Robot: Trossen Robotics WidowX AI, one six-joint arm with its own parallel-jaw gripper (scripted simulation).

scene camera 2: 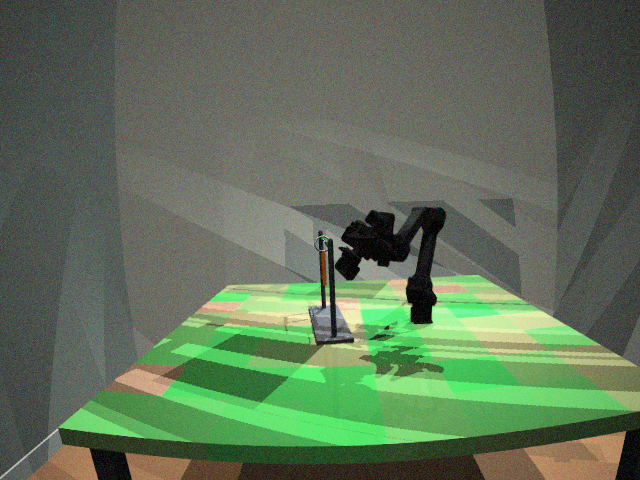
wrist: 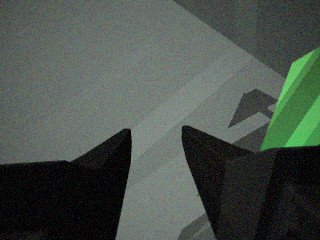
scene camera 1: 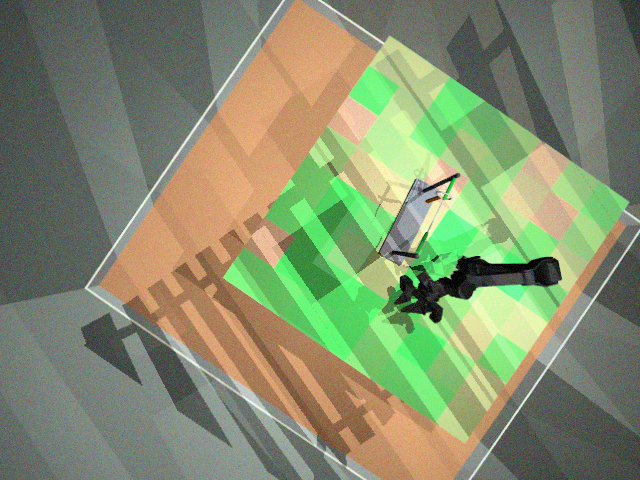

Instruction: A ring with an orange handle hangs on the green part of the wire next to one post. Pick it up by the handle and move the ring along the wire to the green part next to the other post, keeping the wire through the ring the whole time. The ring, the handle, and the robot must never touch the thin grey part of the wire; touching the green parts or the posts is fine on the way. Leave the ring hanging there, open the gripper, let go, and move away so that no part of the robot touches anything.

Labels:
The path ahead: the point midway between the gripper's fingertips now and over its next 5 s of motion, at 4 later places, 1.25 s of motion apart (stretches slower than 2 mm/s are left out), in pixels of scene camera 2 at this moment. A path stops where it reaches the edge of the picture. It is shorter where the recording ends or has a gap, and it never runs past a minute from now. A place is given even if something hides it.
My gripper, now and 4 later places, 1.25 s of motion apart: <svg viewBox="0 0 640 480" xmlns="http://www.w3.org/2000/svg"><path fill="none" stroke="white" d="M343 242L291 197L333 271L334 279L318 279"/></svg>

